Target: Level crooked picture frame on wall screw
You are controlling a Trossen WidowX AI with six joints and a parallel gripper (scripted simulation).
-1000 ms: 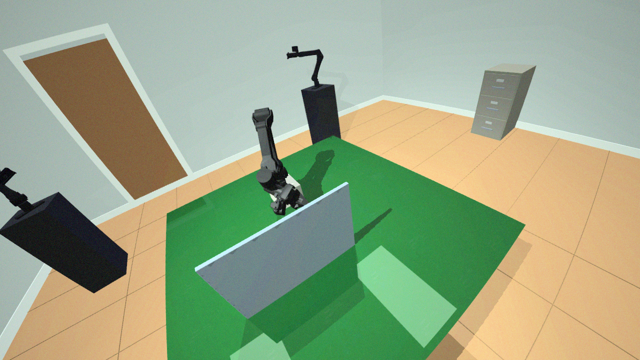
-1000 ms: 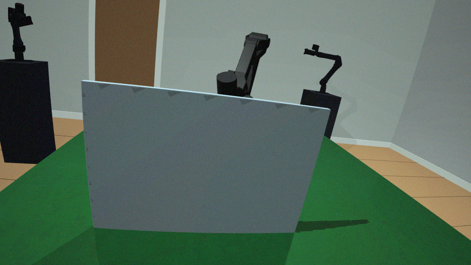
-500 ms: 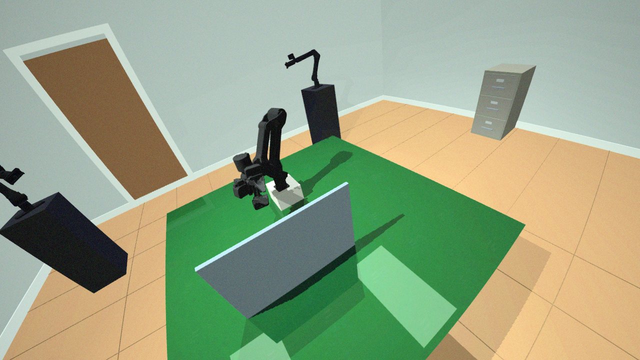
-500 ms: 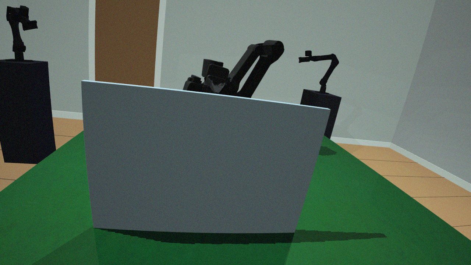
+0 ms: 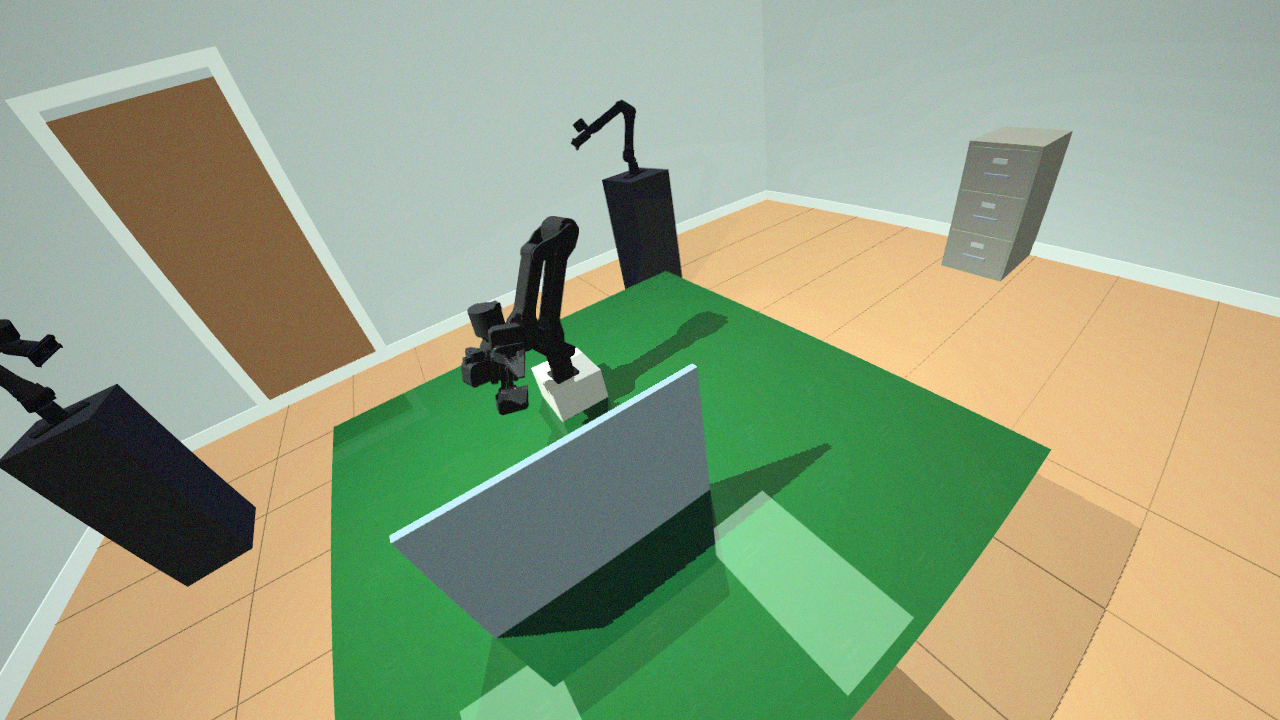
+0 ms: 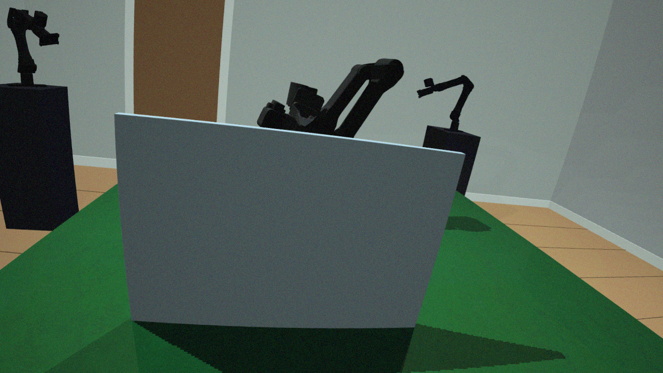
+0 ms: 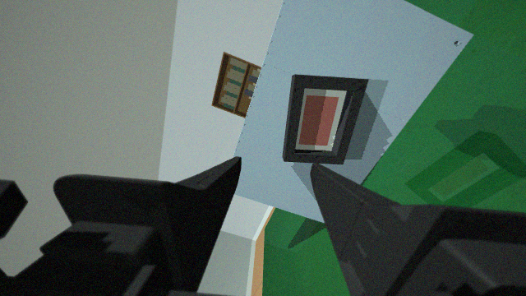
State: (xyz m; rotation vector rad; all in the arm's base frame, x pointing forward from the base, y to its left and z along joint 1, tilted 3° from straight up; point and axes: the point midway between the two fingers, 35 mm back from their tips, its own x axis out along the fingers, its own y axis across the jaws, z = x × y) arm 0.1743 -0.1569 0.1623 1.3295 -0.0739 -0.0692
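The picture frame lies 20 cm ahead of my gripper tip, 4 cm to the right of it and 9 cm below it. From my gripper tip the other things lie so: wall panel 21 cm ahead, 3 cm to the right, 11 cm below.
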